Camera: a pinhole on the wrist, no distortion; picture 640 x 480 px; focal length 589.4 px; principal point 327.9 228.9 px. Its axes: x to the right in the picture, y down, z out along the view. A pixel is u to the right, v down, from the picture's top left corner.
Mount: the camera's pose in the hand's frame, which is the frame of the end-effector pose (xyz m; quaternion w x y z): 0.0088 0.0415 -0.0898 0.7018 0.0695 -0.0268 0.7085
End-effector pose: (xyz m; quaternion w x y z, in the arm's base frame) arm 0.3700 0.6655 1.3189 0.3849 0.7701 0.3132 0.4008
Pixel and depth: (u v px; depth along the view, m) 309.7 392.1 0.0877
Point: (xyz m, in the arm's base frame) 0.3680 0.6447 1.3383
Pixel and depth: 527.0 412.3 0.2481
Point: 0.5070 0.5189 1.3090
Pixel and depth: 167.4 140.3 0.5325
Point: 0.7526 0.7089 1.0609
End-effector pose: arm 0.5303 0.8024 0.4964 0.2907 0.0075 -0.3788 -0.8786
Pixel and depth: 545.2 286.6 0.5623
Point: 0.5108 1.0458 0.9624
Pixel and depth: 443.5 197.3 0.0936
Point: 0.5368 0.7700 0.5355
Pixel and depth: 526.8 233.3 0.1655
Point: 0.5344 0.8069 0.6080
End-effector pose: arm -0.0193 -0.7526 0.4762 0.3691 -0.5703 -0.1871 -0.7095
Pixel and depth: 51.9 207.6 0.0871
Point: -0.0348 -0.7575 0.4918
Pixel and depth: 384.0 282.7 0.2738
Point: 0.1275 -0.6447 0.5239
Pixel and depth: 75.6 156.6 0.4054
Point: 0.0291 -0.4619 0.6640
